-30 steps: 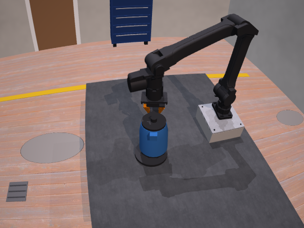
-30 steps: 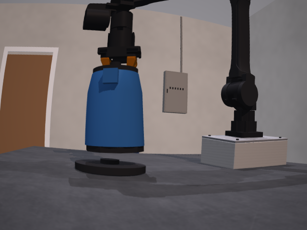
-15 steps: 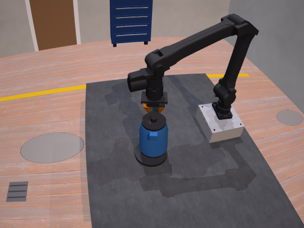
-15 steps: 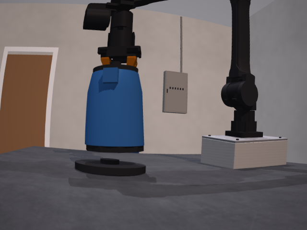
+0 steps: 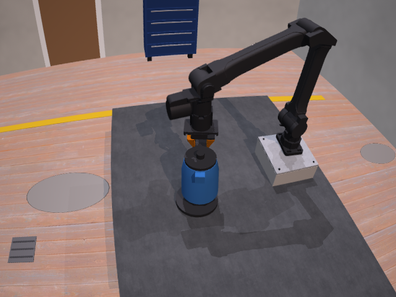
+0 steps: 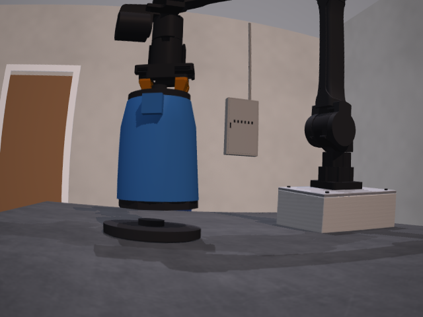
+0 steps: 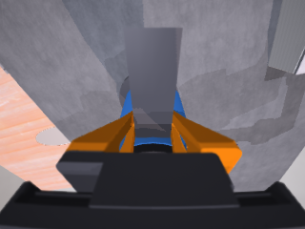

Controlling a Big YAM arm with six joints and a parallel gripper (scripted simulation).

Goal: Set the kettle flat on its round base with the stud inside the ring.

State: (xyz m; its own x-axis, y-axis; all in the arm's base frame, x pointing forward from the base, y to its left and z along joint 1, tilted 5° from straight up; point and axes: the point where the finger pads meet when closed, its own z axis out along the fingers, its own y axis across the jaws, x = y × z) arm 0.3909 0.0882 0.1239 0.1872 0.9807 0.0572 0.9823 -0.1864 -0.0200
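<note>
Right now the blue kettle is 5 cm below my hand and 3 cm to the left of it. Round my hand: black round base: 18 cm below, 7 cm to the left, 2 cm ahead.
</note>
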